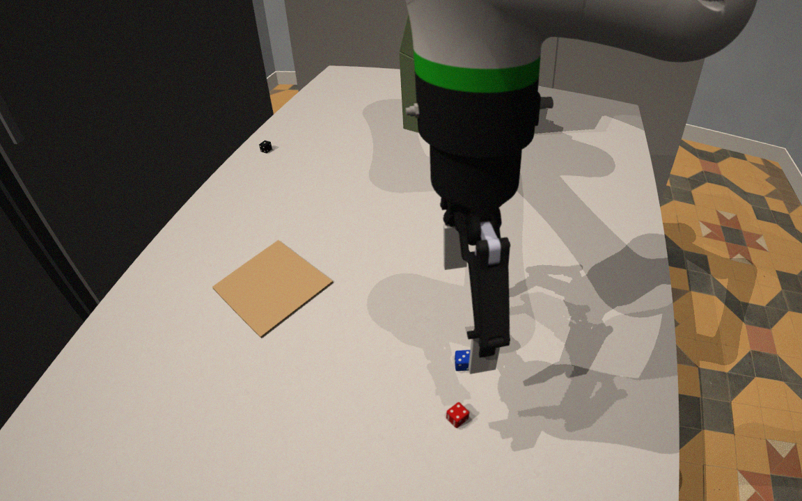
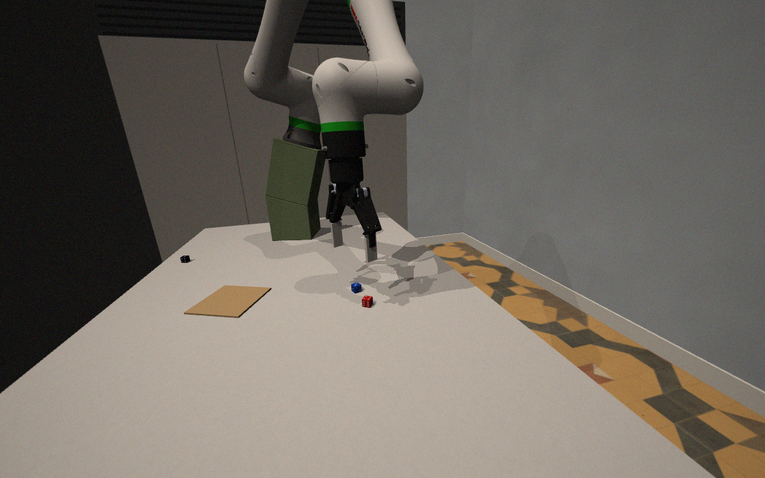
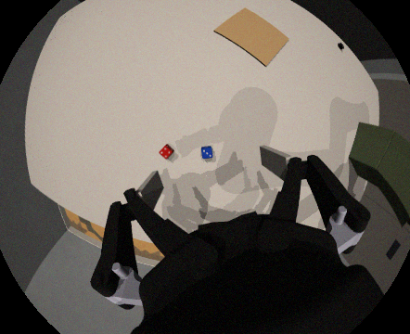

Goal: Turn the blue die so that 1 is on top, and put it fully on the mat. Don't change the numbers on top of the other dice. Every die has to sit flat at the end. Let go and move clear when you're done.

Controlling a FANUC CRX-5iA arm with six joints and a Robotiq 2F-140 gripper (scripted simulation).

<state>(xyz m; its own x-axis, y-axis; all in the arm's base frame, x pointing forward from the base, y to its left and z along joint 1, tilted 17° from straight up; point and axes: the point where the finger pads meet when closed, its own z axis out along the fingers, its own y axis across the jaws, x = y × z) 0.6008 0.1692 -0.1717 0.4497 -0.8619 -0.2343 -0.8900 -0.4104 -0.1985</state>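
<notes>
Right now my hand is 100 mm above the blue die. The rest, counted from my hand: mat: 310 mm to the right, 110 mm below, 40 mm behind; red die: 100 mm below, 80 mm ahead, 20 mm to the left; black die: 540 mm to the right, 380 mm behind, 100 mm below.
</notes>
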